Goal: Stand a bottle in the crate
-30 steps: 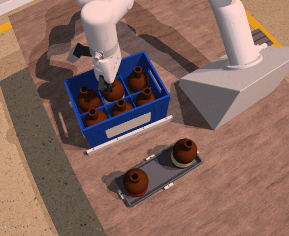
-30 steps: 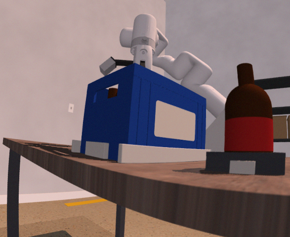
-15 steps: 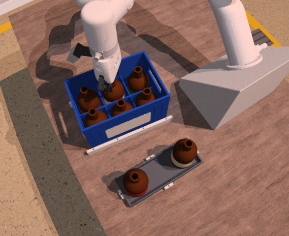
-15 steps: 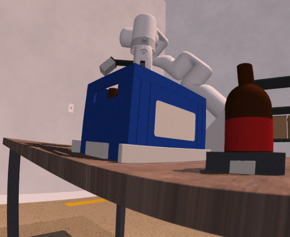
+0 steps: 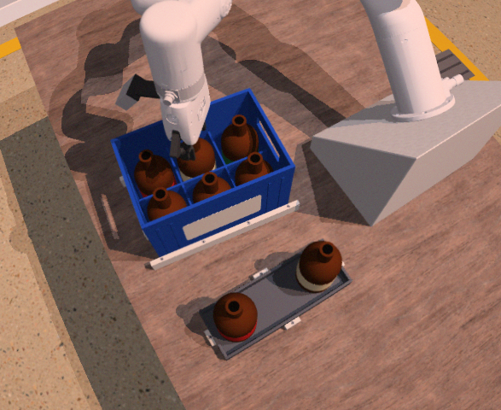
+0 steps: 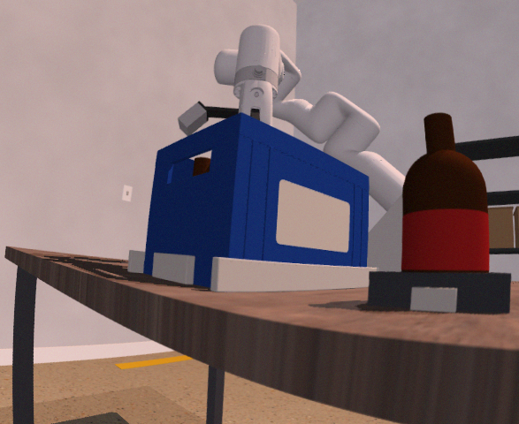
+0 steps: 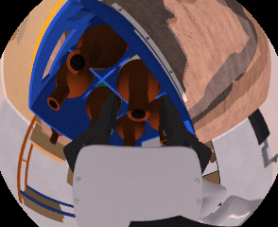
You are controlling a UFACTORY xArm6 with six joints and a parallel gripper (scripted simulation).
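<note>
Now: hand 80 mm above the blue crate and 40 mm to the right of it. The rest, counted from my hand: grey tray: 300 mm to the left, 150 mm below, 30 mm behind; then cream-labelled bottle: 290 mm to the left, 120 mm behind, 70 mm below; then red-labelled bottle: 300 mm to the left, 70 mm below, 60 mm ahead.
</note>
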